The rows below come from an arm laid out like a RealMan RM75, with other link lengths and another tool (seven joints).
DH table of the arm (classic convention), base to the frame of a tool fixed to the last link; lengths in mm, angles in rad. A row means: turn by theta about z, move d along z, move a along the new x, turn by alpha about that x. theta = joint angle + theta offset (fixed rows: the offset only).
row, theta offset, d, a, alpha
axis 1, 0.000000, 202.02, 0.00, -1.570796
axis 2, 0.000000, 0.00, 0.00, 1.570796
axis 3, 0.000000, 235.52, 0.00, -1.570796
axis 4, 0.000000, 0.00, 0.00, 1.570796
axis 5, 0.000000, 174.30, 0.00, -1.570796
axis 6, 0.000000, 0.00, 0.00, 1.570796
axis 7, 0.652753, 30.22, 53.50, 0.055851
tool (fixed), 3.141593, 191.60, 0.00, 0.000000
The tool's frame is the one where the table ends.
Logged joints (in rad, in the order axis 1, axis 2, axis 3, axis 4, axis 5, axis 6, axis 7), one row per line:
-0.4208, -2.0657, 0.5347, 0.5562, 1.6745, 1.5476, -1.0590
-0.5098, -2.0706, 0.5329, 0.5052, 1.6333, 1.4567, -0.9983
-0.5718, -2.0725, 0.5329, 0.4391, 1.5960, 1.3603, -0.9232
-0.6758, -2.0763, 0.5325, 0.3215, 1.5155, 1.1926, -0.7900
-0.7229, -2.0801, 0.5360, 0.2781, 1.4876, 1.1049, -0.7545
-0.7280, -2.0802, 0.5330, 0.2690, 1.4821, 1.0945, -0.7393
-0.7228, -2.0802, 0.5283, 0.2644, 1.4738, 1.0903, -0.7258
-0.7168, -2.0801, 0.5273, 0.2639, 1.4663, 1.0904, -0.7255
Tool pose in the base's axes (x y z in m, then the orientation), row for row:
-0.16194, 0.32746, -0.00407, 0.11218, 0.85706, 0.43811, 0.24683
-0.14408, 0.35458, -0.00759, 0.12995, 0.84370, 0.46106, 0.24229
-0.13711, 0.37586, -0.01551, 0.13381, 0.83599, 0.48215, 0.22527
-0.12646, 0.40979, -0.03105, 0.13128, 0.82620, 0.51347, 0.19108
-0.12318, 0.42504, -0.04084, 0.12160, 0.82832, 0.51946, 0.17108
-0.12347, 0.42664, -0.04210, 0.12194, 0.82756, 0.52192, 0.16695
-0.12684, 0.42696, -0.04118, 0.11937, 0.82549, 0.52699, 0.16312
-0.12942, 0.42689, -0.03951, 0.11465, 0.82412, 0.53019, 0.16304
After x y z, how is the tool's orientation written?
As a quaternion, x y z w.
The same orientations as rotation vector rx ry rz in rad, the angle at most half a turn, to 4 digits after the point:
0.3059, 2.3373, 1.1948
0.3552, 2.3063, 1.2604
0.3691, 2.3057, 1.3298
0.3687, 2.3206, 1.4422
0.3453, 2.3521, 1.4751
0.3470, 2.3553, 1.4854
0.3405, 2.3544, 1.5030
0.3270, 2.3506, 1.5122

